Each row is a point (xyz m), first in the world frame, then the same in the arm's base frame.
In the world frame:
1: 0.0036 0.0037 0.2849
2: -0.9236 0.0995 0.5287
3: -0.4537 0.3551 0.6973
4: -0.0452 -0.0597 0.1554
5: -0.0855 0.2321 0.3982
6: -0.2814 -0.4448 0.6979
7: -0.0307 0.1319 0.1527
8: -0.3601 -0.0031 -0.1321
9: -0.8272 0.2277 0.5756
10: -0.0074 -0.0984 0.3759
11: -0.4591 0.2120 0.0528
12: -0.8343 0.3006 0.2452
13: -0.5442 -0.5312 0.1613
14: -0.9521 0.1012 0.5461
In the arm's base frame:
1: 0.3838 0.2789 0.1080
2: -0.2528 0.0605 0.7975
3: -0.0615 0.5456 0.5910
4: 0.3600 0.1391 0.0527
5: 0.1967 0.4584 0.1837
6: 0.6015 0.0820 0.7137
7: 0.2387 0.2742 -0.0103
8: 0.0312 -0.1317 -0.0070
9: -0.2620 0.2185 0.7438
10: 0.4695 0.2570 0.2129
11: -0.1351 0.0753 0.1335
12: -0.4023 0.0747 0.4715
13: 0.3411 -0.4054 0.4705
14: -0.2690 0.0587 0.8267

